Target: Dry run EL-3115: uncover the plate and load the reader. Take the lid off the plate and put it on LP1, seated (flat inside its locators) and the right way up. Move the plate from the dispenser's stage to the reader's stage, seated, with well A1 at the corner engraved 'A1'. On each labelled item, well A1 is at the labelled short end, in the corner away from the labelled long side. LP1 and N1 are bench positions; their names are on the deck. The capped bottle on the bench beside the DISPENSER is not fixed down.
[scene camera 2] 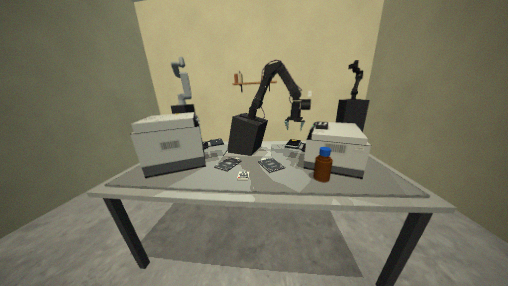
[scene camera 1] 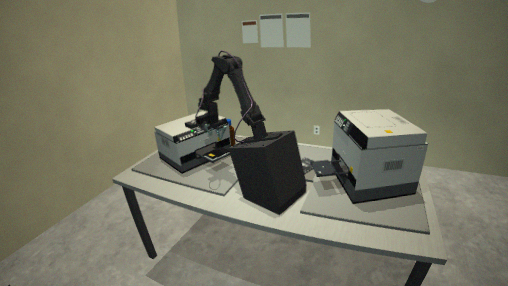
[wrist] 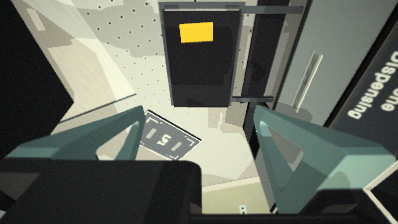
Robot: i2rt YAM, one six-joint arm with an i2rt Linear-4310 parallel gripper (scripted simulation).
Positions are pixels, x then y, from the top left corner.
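There's a reader [scene camera 2: 146, 145] that's 1030 mm from the lens, and I can see a dispenser [scene camera 2: 355, 159] as well, that one being 930 mm from the lens.
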